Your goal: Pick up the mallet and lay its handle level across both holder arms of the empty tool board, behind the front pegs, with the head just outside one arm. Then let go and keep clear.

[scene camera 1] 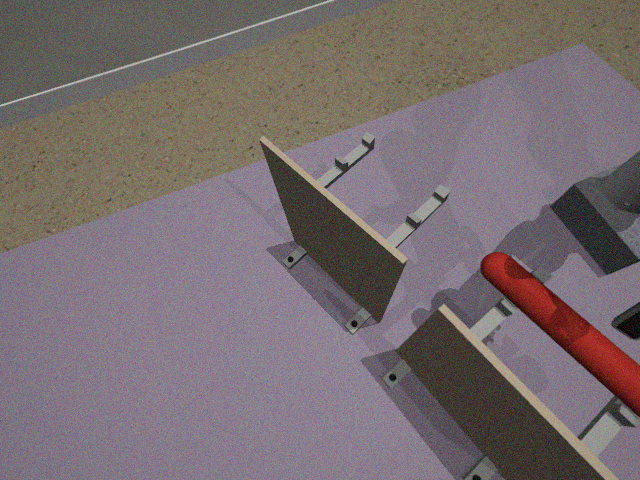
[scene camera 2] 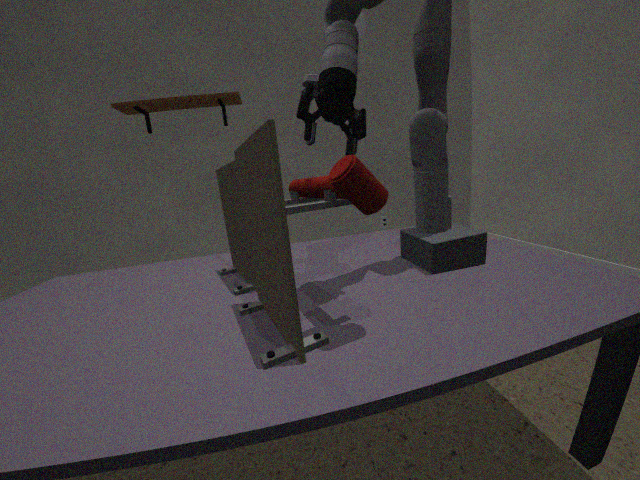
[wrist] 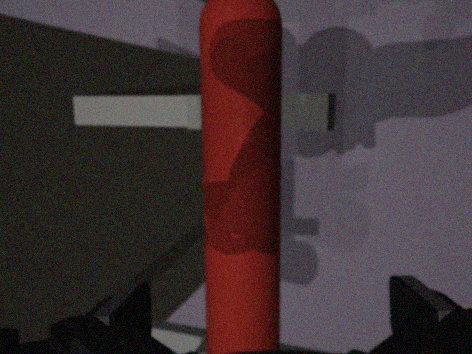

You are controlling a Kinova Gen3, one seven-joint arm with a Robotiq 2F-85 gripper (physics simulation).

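Places are measured from the arm's base along level axes (x ahead, y left, z up), in millimetres.
Where they show: gripper, fingertip midpoint: (scene camera 1: pixel 638 303) (scene camera 2: pixel 331 150) (wrist: pixel 268 305); arm's base at its link origin: (scene camera 1: pixel 631 191) (scene camera 2: pixel 431 229).
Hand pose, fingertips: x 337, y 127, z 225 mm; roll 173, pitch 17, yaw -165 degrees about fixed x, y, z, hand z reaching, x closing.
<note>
Things, the pixels of their top centre, and the offset from my fingertips. "spot": a spot on its surface instead.
- red mallet's handle at a spot on its surface: (wrist: pixel 242 280) (scene camera 1: pixel 601 339) spot: dx +23, dy +19, dz -48 mm
- inner peg at its top centre: (wrist: pixel 193 112) (scene camera 1: pixel 510 304) dx +72, dy -53, dz -66 mm
- mallet's head at its top centre: (scene camera 2: pixel 356 154) dx +5, dy +129, dz -22 mm
The red mallet's handle (scene camera 1: pixel 594 346) (scene camera 2: pixel 310 187) (wrist: pixel 242 280) lies across both holder arms of the nearer tool board (scene camera 1: pixel 454 372) (scene camera 2: pixel 258 227). It looks about level and lies beyond the inner peg (scene camera 1: pixel 504 308) of the far arm (scene camera 1: pixel 480 328) (wrist: pixel 135 110), seen from the board. The arm's outer end is in shadow, so its front peg is unclear. The mallet's head (scene camera 2: pixel 361 184) is just outside the near arm (scene camera 2: pixel 315 207), out of scene camera 1's view. My gripper (scene camera 2: pixel 330 145) (wrist: pixel 268 305) is open above the handle, one finger on each side in the wrist view, holding nothing.
A second board (scene camera 1: pixel 336 227) with two bare holder arms (scene camera 1: pixel 426 209) stands beside the first. The arm's grey base block (scene camera 1: pixel 594 229) (scene camera 2: pixel 442 250) stands on the table behind the holders. A wooden shelf (scene camera 2: pixel 178 103) is on the wall.
</note>
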